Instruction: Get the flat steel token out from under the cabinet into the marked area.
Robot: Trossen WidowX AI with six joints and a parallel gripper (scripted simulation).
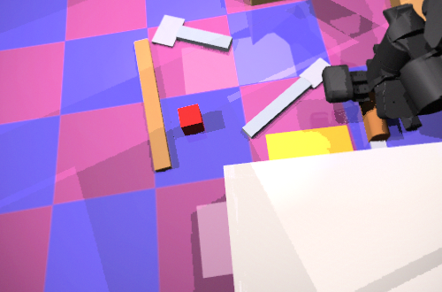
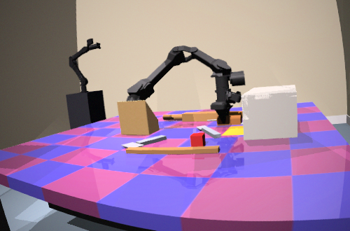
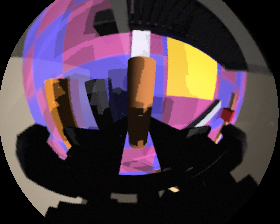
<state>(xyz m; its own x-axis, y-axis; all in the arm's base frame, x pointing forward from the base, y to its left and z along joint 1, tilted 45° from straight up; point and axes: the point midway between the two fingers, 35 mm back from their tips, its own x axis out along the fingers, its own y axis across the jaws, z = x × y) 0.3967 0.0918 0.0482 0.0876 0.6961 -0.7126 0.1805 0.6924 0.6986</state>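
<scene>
My gripper tip is now 20 mm past the black screwdriver and 50 mm to the right of it. Also, from my gripper tip: wooden block 210 mm behind, 160 mm to the left, 10 mm above; then grey paddle-ended bar 60 mm behind, 120 mm to the right; then flat steel token 250 mm ahead, 90 mm to the right.
</scene>
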